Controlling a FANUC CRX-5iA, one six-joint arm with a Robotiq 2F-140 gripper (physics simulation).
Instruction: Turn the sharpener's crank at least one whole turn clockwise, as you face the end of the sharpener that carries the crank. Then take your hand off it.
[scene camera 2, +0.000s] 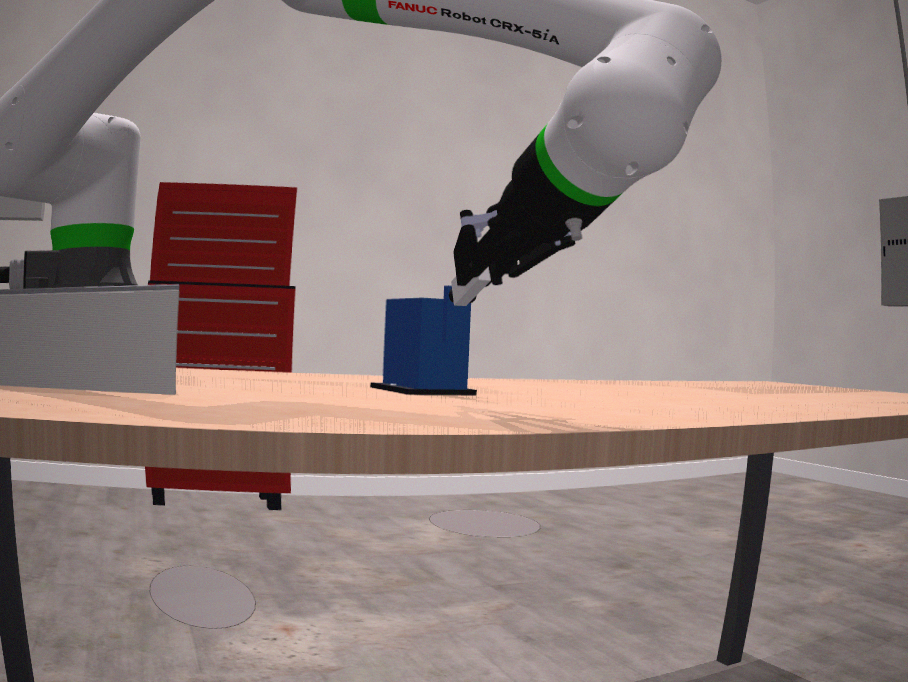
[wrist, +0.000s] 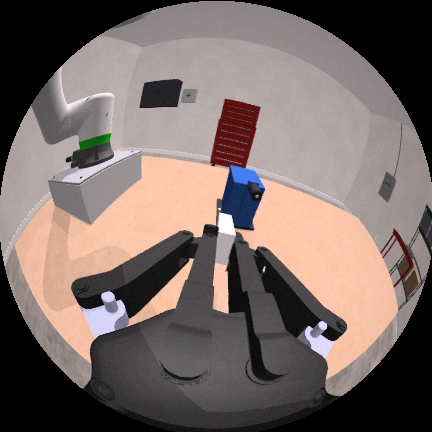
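Pixels of known places: gripper, fingertip midpoint: (scene camera 2: 458, 293) (wrist: 222, 224); arm's base, origin of the base link: (scene camera 2: 89, 296) (wrist: 95, 160).
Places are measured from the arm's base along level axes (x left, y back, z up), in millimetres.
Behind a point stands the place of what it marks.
Observation:
The blue box-shaped sharpener (scene camera 2: 411, 343) @(x -83, y -456, z -45 mm) (wrist: 237, 197) @(x -110, y -474, z -22 mm) stands upright on its thin black base on the table. Its crank arm (scene camera 2: 447, 292) @(x -258, y -414, z 17 mm) points up and rises slightly above the box's top at the right end in the scene view. The black crank handle (wrist: 255, 192) @(x -168, y -487, z 27 mm) sticks out from the upper part of that end in the wrist view; in the scene view the fingertips largely hide it. My gripper (scene camera 2: 470, 290) @(x -257, y -423, z 16 mm) (wrist: 222, 224) @(x -257, y -423, z 16 mm) is shut and empty, tilted down from the upper right. Its pale fingertips are beside the crank; whether they touch the handle I cannot tell.
The wooden table (scene camera 2: 293, 411) @(x -333, y -197, z -112 mm) (wrist: 310, 260) @(x -212, y -708, z -112 mm) carries the arm's grey pedestal (scene camera 2: 88, 337) @(x -166, y 12, z -52 mm) (wrist: 75, 200) @(x -176, y -56, z -45 mm) at the left. A red drawer cabinet (scene camera 2: 227, 256) (wrist: 235, 132) stands on the floor behind the table. The arm (scene camera 2: 631, 102) @(x -649, y -340, z 157 mm) reaches over the sharpener from above.

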